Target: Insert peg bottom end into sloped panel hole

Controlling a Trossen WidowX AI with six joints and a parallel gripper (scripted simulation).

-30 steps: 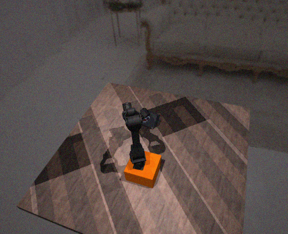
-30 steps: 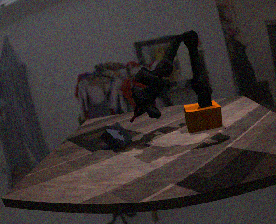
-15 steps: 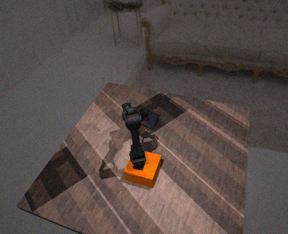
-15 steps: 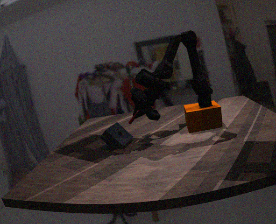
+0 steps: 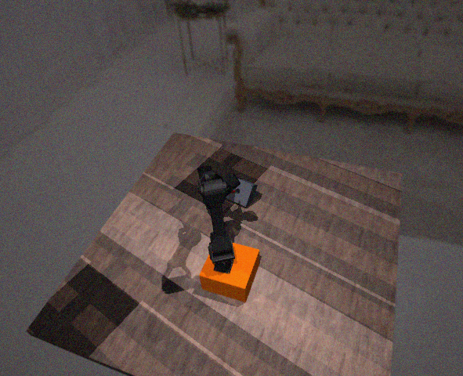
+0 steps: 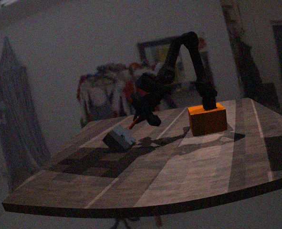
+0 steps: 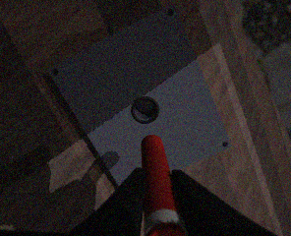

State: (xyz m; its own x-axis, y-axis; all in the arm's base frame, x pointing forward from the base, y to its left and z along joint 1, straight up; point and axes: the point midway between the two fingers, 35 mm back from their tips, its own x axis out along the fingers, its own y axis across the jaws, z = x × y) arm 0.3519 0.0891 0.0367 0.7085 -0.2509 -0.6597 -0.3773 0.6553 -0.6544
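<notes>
The grey-blue sloped panel is 9 cm ahead of my gripper tip, 2 cm to the right of it and 8 cm below it. The rest, counted from my gripper tip: red peg 1 cm behind, 1 cm above.
</notes>
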